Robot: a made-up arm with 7 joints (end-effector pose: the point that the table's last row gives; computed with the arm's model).
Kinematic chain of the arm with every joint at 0, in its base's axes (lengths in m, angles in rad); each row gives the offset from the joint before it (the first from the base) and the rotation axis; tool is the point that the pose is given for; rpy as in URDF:
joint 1: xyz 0 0 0.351 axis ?
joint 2: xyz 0 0 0 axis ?
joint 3: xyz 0 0 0.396 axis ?
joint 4: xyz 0.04 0 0 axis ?
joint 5: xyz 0.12 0 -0.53 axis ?
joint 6: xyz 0 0 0 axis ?
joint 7: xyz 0.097 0 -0.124 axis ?
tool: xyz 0 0 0 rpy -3.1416 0 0
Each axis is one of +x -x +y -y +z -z.
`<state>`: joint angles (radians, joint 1 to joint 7).
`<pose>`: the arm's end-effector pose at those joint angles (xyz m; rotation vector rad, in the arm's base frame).
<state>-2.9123 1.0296 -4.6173 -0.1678 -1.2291 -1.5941 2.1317</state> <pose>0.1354 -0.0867 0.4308 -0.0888 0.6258 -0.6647</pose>
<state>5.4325 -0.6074 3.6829 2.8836 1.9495 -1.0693 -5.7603</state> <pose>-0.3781 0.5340 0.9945 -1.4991 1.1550 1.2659</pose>
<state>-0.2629 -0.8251 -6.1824 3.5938 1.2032 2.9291 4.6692</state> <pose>-0.6560 0.2703 0.6925 0.2780 1.7828 0.2095</pose>
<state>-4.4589 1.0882 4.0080 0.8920 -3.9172 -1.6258 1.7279</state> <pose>0.2411 0.0525 0.7054 1.7862 0.4937 -1.4730</pose>
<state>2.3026 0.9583 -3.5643 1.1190 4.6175 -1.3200 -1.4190</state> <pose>-0.0145 -0.0988 0.9426 -0.2519 1.1861 -0.0266</pose>
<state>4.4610 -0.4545 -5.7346 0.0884 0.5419 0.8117 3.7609</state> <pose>0.0439 -0.2901 0.1733 -2.7221 -1.0447 -0.2739</pose>
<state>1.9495 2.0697 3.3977 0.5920 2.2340 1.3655 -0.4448</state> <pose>0.1247 0.2759 0.8240 -1.5058 -0.5134 -1.9259</pose>
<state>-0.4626 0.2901 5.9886 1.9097 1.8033 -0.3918 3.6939</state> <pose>0.4876 -0.5750 0.8552 1.6304 -0.2215 0.8984</pose>
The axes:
joint 1: +z
joint 2: +y
joint 3: +z
joint 4: -y
joint 5: -z
joint 6: +y
joint 7: -z

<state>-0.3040 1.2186 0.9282 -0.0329 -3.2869 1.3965 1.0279</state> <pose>-0.1263 0.2529 0.1369 -1.2300 -2.2246 -1.4104</pose>
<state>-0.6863 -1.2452 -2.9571 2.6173 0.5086 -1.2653 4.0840</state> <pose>-0.6637 0.6201 0.5785 -0.1895 -1.1381 -2.5336</pose>
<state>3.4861 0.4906 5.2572 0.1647 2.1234 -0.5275 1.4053</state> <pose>0.0164 0.2372 0.2011 -1.9481 1.1577 -0.5939</pose>
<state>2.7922 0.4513 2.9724 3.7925 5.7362 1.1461 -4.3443</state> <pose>-0.7037 0.2903 0.9755 0.5989 0.2901 -1.8877</pose>
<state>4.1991 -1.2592 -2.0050 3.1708 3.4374 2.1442 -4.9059</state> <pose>0.6373 0.6374 0.6957 1.5467 -1.1414 1.5834</pose>
